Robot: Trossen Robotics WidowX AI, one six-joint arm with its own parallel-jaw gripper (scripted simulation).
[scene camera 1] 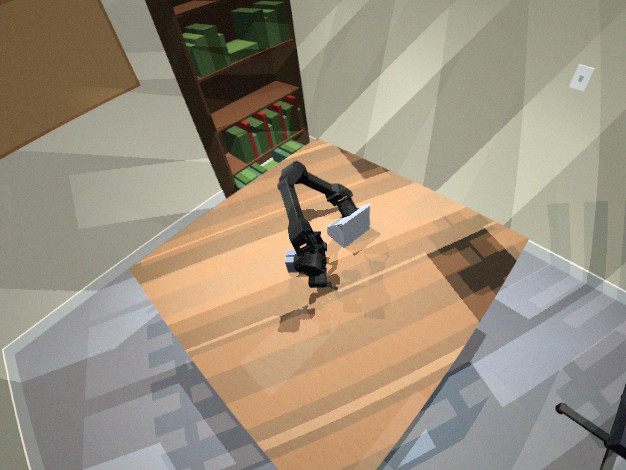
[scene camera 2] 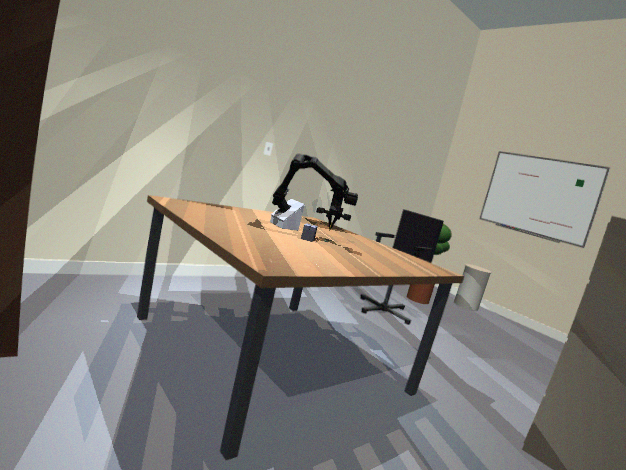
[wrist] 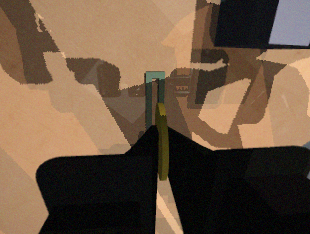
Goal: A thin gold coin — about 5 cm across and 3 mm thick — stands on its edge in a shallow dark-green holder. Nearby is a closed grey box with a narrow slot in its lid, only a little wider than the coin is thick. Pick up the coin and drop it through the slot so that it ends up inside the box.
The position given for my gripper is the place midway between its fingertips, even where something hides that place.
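What my gripper (wrist: 158,131) is carrying is a thin gold coin (wrist: 160,114).
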